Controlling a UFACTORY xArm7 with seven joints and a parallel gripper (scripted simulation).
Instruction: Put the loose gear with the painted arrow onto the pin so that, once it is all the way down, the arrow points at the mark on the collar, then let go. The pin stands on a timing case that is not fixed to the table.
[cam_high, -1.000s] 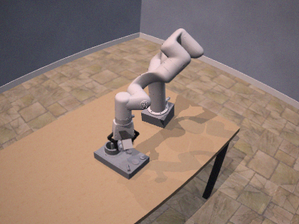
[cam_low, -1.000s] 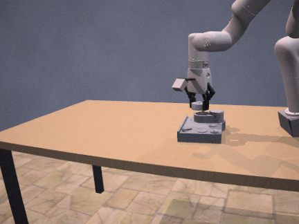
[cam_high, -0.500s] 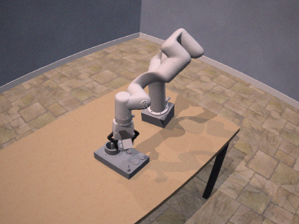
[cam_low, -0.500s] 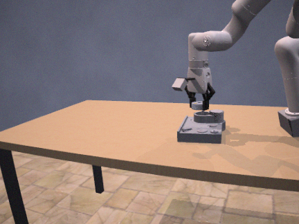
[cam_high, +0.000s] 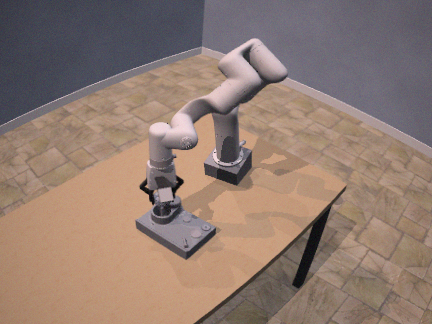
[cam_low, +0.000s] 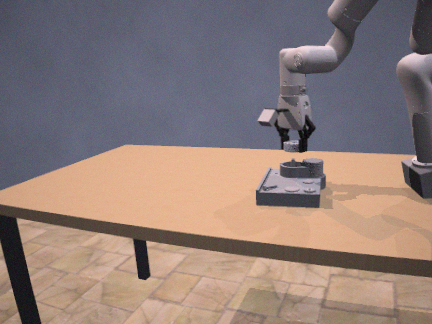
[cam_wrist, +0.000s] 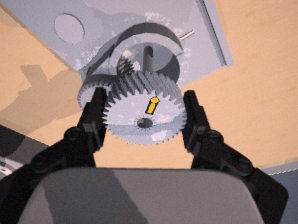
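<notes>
My hand is right at the grey gear. Round my hand: flat disc 140 mm to the left, 90 mm below, 30 mm behind; grey pin 160 mm to the left, 90 mm below, 40 mm ahead.
</notes>
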